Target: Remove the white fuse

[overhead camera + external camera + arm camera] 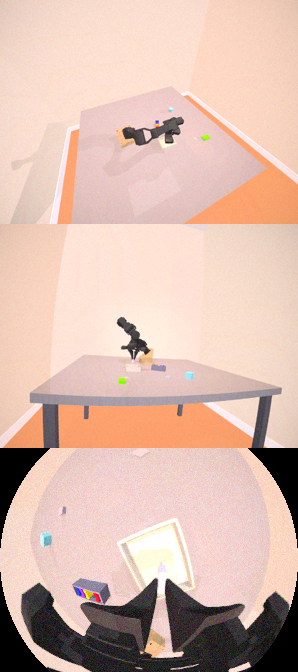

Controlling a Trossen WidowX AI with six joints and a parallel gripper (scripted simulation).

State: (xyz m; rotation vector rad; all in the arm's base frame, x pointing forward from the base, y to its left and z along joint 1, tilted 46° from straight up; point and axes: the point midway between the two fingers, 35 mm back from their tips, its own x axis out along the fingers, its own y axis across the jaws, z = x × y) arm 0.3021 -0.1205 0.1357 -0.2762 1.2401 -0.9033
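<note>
The white fuse lies 10 mm below my gripper tip. Also, from my gripper tip: cyan cube 340 mm to the left, 250 mm ahead, 50 mm below; then green block 340 mm ahead, 110 mm to the right, 60 mm below; then cream tray 70 mm below.
</note>
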